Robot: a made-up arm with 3 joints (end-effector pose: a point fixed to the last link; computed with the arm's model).
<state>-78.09 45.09 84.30</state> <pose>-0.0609 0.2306 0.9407 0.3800 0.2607 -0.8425 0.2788</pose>
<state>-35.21 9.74 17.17</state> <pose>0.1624 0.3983 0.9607 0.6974 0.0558 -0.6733 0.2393</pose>
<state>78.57 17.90 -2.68</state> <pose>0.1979 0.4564 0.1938 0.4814 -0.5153 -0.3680 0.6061</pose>
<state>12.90 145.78 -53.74</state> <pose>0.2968 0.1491 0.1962 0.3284 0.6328 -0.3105 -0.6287</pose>
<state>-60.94 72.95 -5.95</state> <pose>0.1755 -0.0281 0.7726 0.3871 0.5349 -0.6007 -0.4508</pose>
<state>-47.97 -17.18 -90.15</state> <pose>0.1415 -0.1002 1.0476 0.5591 0.0187 -0.5999 -0.5720</pose>
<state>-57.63 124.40 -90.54</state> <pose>0.2417 0.4933 0.3948 0.0042 -0.6216 -0.2949 0.7257</pose>
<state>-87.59 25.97 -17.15</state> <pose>0.2094 -0.2110 0.8509 0.5205 0.4607 -0.5662 -0.4431</pose>
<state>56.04 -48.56 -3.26</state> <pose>0.2565 0.4793 0.0779 0.3045 -0.7121 -0.0920 0.6259</pose>
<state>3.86 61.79 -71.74</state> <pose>0.1836 -0.0045 0.6523 0.5530 0.2329 -0.5957 -0.5340</pose>
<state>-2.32 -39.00 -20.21</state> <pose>0.2740 0.6781 0.7473 0.6381 -0.4216 -0.5355 0.3583</pose>
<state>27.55 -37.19 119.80</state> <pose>-0.1702 0.3211 0.4525 0.2168 -0.2485 0.5971 0.7312</pose>
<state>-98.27 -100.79 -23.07</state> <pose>0.3223 0.1366 1.1384 0.7808 -0.1675 -0.5659 0.2051</pose>
